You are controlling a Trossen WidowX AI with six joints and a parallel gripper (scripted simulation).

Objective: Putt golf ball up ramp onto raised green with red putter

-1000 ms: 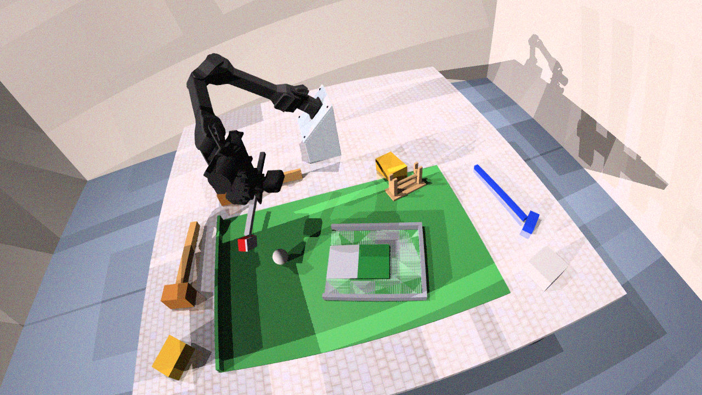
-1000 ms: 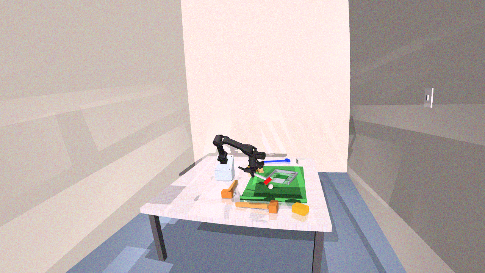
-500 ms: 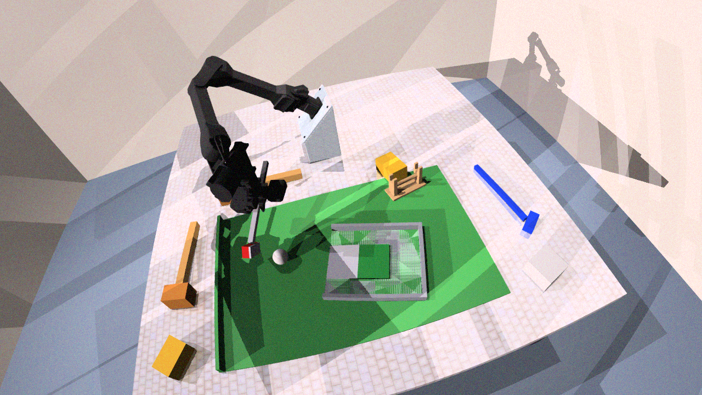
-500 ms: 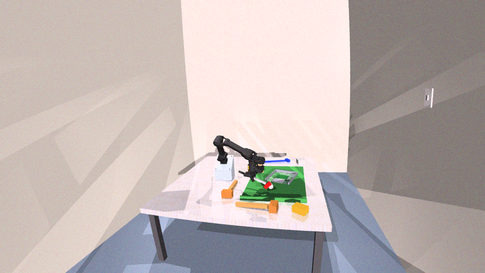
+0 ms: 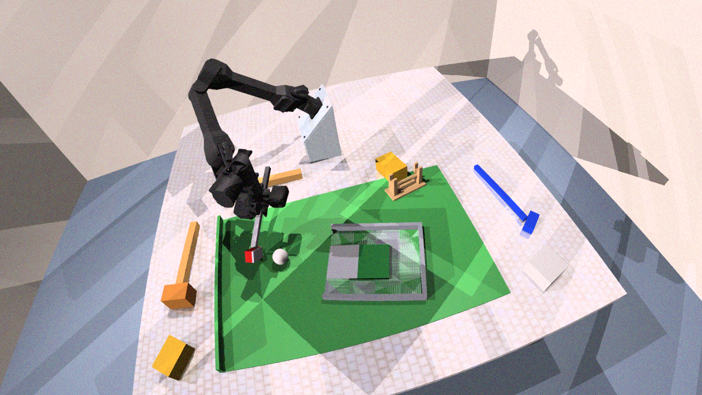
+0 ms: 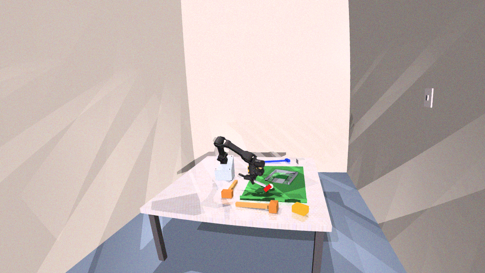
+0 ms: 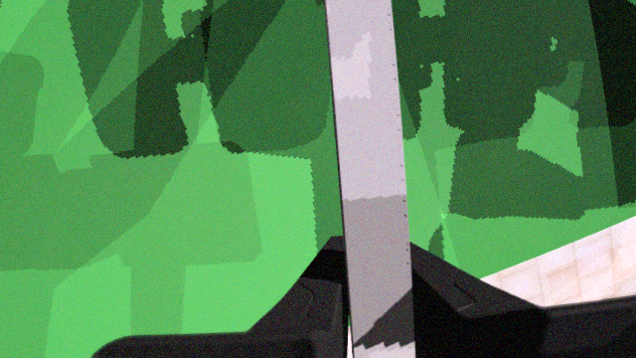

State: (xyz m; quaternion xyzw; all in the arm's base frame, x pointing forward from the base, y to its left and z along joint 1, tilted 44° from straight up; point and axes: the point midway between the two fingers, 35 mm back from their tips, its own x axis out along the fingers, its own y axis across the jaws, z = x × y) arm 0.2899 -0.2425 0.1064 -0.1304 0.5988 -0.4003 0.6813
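The white golf ball lies 140 mm ahead of my gripper tip, 20 mm to the left of it and 30 mm below it. Also, from my gripper tip: red putter: 20 mm ahead, 20 mm above; then wooden stand: 20 mm ahead, 430 mm to the left, 20 mm below; then blue putter: 190 mm ahead, 700 mm to the left, 40 mm below.
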